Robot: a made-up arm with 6 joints.
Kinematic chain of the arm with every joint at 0, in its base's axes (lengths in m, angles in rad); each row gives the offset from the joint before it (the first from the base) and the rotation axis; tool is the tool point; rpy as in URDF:
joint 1: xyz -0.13 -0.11 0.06 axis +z
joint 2: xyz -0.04 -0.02 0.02 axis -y
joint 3: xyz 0.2 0 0.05 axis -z
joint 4: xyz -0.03 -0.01 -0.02 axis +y
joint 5: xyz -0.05 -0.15 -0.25 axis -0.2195 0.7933 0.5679
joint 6: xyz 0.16 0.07 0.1 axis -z
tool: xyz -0.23 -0.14 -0.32 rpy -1.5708 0 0
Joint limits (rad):
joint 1: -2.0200..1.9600
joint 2: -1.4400..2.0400
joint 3: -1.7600..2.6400
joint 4: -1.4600..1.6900
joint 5: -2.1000..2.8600
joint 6: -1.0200..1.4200
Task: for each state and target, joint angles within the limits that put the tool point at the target. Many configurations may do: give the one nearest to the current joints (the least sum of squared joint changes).
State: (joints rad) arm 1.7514 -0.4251 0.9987 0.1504 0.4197 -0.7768
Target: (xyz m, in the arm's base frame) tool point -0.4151 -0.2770 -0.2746
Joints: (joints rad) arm 1.3468 -0.0919 1.5503 0.4713 0.4201 -0.5998
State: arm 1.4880 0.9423 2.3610 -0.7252 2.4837 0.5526
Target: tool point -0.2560 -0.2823 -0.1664
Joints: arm 1.7337 0.4547 2.3371 -0.8193 2.3798 -0.2797
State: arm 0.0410 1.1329 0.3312 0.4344 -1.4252 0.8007
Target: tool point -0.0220 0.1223 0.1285
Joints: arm 0.7283 1.6598 0.6208 1.1375 -1.3768 1.0003
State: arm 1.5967 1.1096 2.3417 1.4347 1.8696 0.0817
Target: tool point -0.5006 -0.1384 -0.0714
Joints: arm 1.4649 1.2120 1.7340 1.1373 1.9591 -0.2507
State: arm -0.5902 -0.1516 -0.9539 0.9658 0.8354 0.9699
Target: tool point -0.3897 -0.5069 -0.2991
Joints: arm -0.8184 -0.6388 -1.5058 0.4137 0.6703 0.5665
